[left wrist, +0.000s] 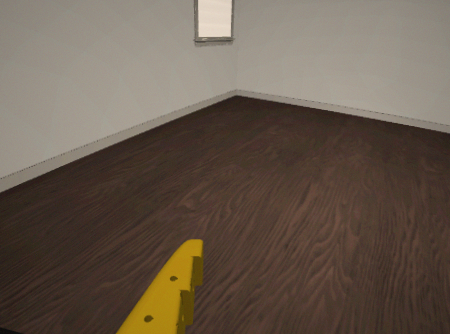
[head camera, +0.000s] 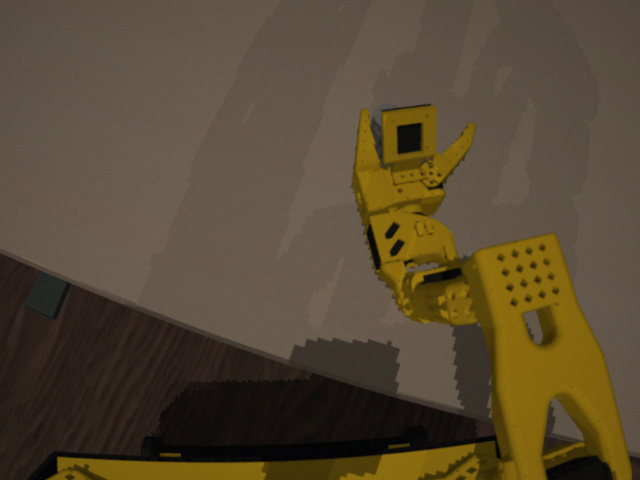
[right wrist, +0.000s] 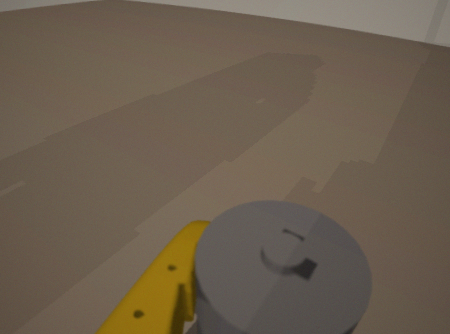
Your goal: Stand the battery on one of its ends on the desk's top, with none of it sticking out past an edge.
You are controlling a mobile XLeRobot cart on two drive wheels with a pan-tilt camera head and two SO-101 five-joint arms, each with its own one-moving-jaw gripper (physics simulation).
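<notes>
The grey cylindrical battery stands upright on the light desk, well in from the near edge. Its round end with a small raised nub faces up in the right wrist view. My right gripper is open around it. The fixed jaw is close against the battery's left side, and the moving jaw is swung far out to the right. The battery's lower part is hidden, so its base contact is not visible. My left gripper is open, with one notched jaw showing over the floor.
The desk's near edge runs diagonally from left down to lower right in the head view. A dark green-grey block shows beyond that edge over the wooden floor. The cart's yellow front is at the bottom.
</notes>
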